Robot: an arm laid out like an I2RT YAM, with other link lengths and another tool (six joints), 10 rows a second.
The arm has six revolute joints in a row. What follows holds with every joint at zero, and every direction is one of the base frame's. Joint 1 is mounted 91.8 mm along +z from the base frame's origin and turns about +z. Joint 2 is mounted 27 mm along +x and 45.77 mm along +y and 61.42 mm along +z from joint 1 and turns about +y. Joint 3 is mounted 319.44 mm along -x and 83.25 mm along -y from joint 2 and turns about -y. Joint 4 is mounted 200.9 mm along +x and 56.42 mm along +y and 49.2 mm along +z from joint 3 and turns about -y. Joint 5 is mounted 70.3 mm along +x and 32.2 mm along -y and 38.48 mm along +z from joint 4 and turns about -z. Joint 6 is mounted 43.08 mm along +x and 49 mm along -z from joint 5 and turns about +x. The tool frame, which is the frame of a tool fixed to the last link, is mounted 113 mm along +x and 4 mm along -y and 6 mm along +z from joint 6; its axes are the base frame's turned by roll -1.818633, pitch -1.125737 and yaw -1.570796 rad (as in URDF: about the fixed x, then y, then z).
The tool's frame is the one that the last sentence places.
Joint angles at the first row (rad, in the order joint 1, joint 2, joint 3, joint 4, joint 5, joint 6):
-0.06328 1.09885 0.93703 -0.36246 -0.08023 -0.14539
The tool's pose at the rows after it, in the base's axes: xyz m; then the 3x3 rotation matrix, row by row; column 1 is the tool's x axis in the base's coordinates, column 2 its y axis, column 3 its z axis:
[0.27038 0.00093 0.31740], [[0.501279 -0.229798 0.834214], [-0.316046 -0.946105 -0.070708], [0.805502 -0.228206 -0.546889]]
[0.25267 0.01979 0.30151], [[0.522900 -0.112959 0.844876], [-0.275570 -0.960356 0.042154], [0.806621 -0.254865 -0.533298]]
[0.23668 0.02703 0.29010], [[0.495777 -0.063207 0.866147], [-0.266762 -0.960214 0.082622], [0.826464 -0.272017 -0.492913]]
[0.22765 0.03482 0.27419], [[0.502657 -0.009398 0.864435], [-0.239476 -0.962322 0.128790], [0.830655 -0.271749 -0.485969]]
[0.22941 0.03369 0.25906], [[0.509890 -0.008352 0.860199], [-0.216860 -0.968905 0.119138], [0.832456 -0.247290 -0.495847]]
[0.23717 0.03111 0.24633], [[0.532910 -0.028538 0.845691], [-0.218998 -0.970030 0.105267], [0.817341 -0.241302 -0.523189]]
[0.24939 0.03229 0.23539], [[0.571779 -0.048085 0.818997], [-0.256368 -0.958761 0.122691], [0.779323 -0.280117 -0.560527]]
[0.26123 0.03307 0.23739], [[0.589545 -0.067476 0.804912], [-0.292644 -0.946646 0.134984], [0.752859 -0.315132 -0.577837]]
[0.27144 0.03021 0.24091], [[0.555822 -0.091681 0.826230], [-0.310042 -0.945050 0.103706], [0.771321 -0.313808 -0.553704]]
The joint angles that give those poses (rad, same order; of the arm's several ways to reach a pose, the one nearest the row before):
-0.06134 1.05588 0.80667 -0.25794 -0.21798 -0.14913
-0.06129 1.00091 0.70241 -0.20336 -0.33397 -0.18490
-0.06134 0.93088 0.59299 -0.12000 -0.37629 -0.18864
-0.06026 0.91090 0.50953 -0.05828 -0.42341 -0.21402
-0.05954 0.93639 0.45279 0.00696 -0.41402 -0.24032
-0.05921 0.99512 0.42502 0.06240 -0.39883 -0.24062
-0.05812 1.08357 0.41599 0.12306 -0.41189 -0.19955
-0.05520 1.13679 0.45118 0.12876 -0.41861 -0.15687
-0.03793 1.16052 0.44488 0.19949 -0.37186 -0.12994

